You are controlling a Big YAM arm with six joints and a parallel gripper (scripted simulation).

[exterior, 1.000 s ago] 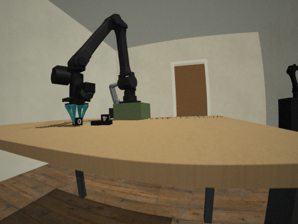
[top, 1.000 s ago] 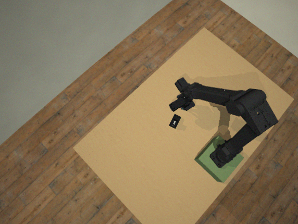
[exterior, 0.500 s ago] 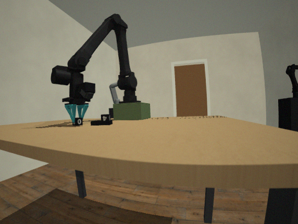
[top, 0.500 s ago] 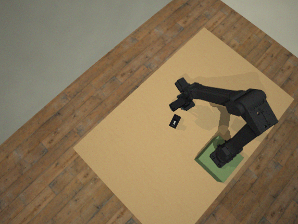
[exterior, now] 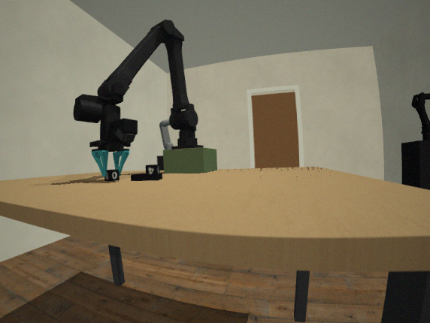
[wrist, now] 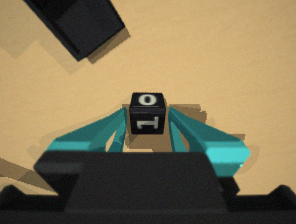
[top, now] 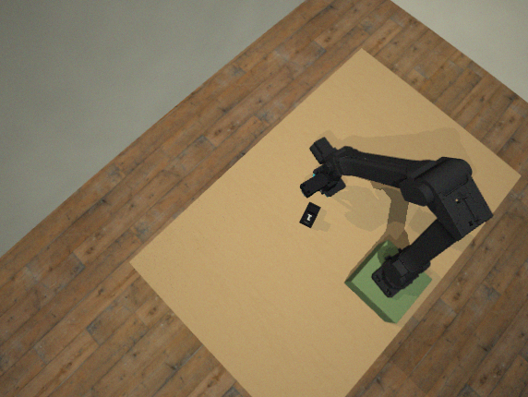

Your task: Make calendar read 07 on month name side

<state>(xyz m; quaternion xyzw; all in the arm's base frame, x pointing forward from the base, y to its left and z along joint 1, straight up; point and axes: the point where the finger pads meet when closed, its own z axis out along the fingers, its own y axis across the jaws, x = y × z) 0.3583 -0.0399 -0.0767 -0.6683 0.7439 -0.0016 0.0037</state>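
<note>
Right now the digit cube is 10 mm below my hand. From my hand the other things lie so: black calendar tray 50 mm behind, 100 mm to the left, 10 mm below.
</note>
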